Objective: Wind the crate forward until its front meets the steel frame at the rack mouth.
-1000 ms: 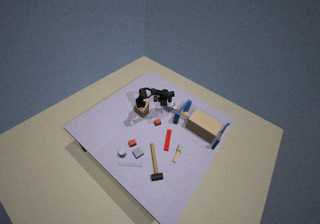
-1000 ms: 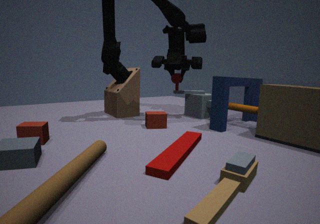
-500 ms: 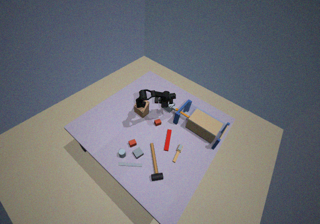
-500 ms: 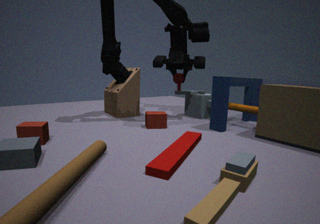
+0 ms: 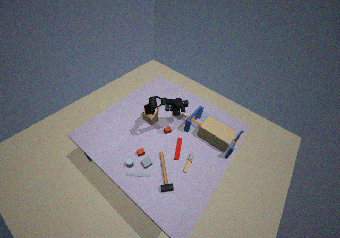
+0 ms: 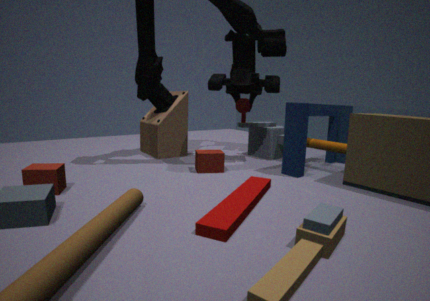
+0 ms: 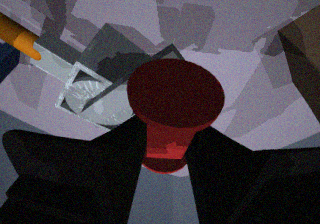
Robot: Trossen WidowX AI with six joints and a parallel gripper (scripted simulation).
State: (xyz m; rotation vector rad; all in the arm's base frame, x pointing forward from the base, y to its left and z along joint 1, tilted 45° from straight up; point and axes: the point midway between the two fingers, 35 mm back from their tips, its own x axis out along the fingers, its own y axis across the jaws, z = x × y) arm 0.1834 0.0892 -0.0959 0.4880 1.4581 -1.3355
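Right now my gripper tip is 20 mm short of the winch handle, 20 mm to the right of it and 30 mm above it. Round my gripper tip: red knob: 10 mm ahead, 10 mm to the right; blue front frame: 190 mm ahead, 60 mm to the left, 30 mm below; grey winch: 20 mm ahead, 80 mm to the left, 100 mm below.
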